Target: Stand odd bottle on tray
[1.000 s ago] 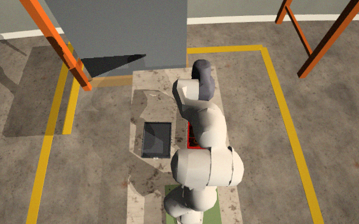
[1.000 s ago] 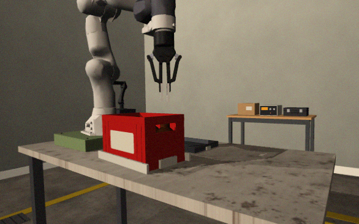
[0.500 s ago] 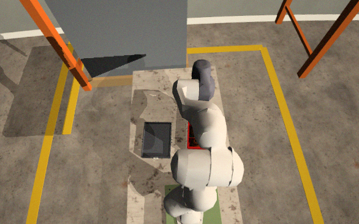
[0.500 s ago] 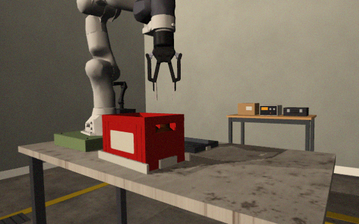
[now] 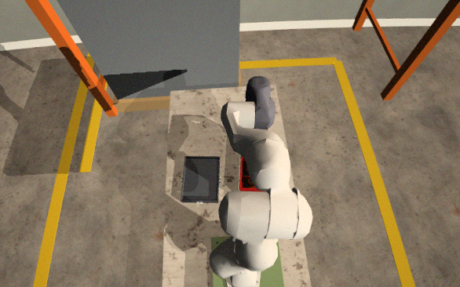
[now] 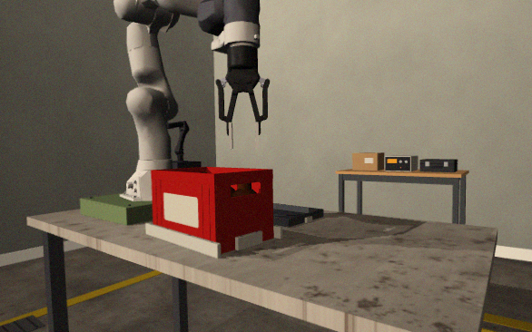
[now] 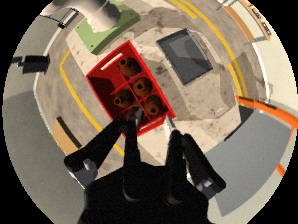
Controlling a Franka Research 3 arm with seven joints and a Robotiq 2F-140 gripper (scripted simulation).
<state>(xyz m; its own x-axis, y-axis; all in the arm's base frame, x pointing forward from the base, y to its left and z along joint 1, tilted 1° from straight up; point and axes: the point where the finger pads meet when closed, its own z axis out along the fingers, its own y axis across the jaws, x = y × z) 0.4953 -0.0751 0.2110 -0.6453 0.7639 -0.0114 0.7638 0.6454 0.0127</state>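
My hand is 170 mm above the red crate, 90 mm past it and 30 mm to the left of it. Also, from my hand: dark tray 260 mm to the left, 240 mm below, 100 mm behind; brown bottle 170 mm below, 90 mm behind, 80 mm to the right.
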